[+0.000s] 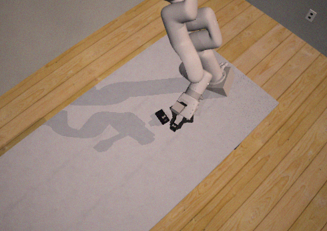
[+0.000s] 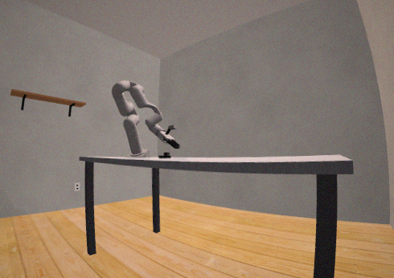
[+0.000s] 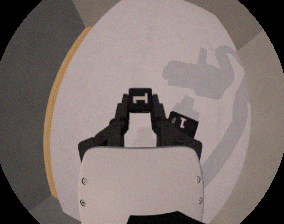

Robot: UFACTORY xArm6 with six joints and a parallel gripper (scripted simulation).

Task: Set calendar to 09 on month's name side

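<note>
Now: the black date cube 2 cm ahead of my hand and 1 cm below it. Also, from my hand: black cube: 1 cm ahead, 9 cm to the right, 7 cm below.
</note>
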